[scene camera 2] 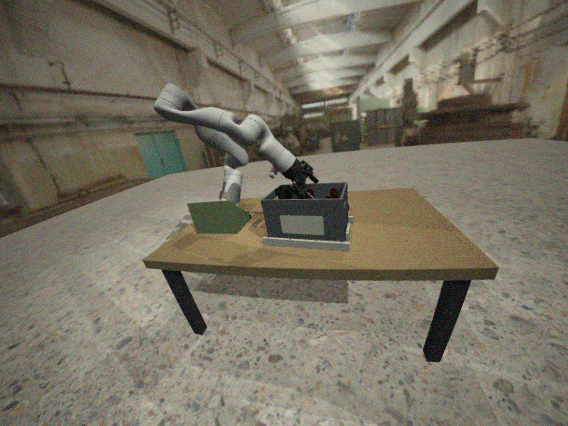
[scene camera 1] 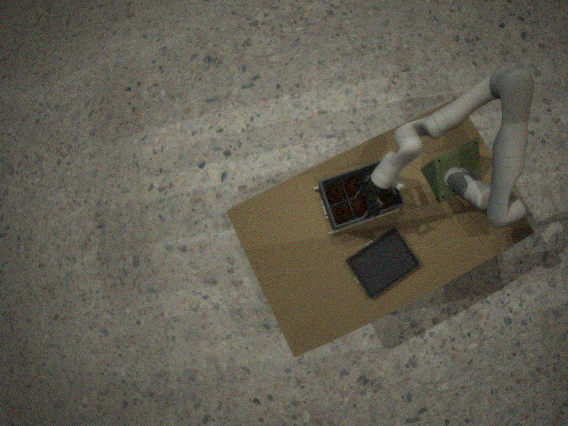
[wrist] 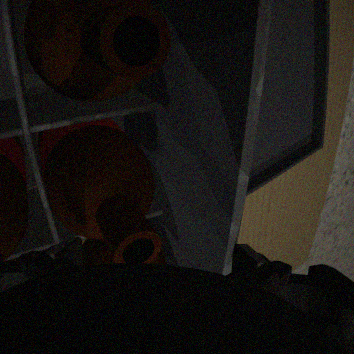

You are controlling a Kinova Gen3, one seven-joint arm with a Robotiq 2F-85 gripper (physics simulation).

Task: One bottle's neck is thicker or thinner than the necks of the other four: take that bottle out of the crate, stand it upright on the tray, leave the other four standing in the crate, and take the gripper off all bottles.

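Pixels of known places: gripper, fingertip midpoint: (scene camera 2: 314, 190) (scene camera 1: 360, 207) (wrist: 156, 258); arm's base, origin of the base link: (scene camera 2: 228, 210) (scene camera 1: 452, 177).
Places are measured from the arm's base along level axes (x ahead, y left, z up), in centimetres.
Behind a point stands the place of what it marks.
Observation:
A dark grey crate (scene camera 1: 367, 221) {x 39.9, y 2.8, z -4.4 cm} (scene camera 2: 275, 220) {x 30.2, y -16.1, z 2.4 cm} (wrist: 197, 168) {x 38.8, y 1.0, z 6.7 cm} with thin dividers stands on the wooden table (scene camera 1: 293, 275) {x 77.1, y 12.0, z -7.4 cm} (scene camera 2: 403, 238) {x 73.2, y -10.6, z -7.4 cm}. It holds several red-brown bottles (scene camera 1: 341, 211) {x 49.9, y -4.1, z 8.9 cm}, all upright. In the wrist view I see one bottle (wrist: 70, 53) {x 31.8, y -4.4, z 5.2 cm} at the top, one bottle (wrist: 95, 175) {x 38.5, y -4.4, z 4.7 cm} below it, and the ringed mouth of a third bottle's neck (wrist: 138, 247) {x 40.6, y -3.8, z 8.9 cm} near my fingers. My gripper (scene camera 1: 374, 194) (scene camera 2: 303, 187) (wrist: 156, 258) {x 42.5, y -2.7, z 8.4 cm} is open and reaches into the crate's near-right cell, with a finger on each side of that neck. The dark flat tray (scene camera 1: 382, 262) {x 40.3, y 21.0, z -6.9 cm} (wrist: 288, 88) {x 40.6, y 24.4, z -6.9 cm} lies beside the crate.
A green slanted panel (scene camera 1: 451, 167) {x 0.4, y -3.7, z 3.3 cm} (scene camera 2: 215, 217) {x -0.8, y -9.7, z 0.8 cm} stands on the table by the arm's base. The table's edge (wrist: 326, 197) {x 67.2, y 43.2, z -7.3 cm} and the speckled floor lie just past the tray. The crate rests on a pale base plate (scene camera 2: 304, 243) {x 40.2, y -18.1, z -5.5 cm}.

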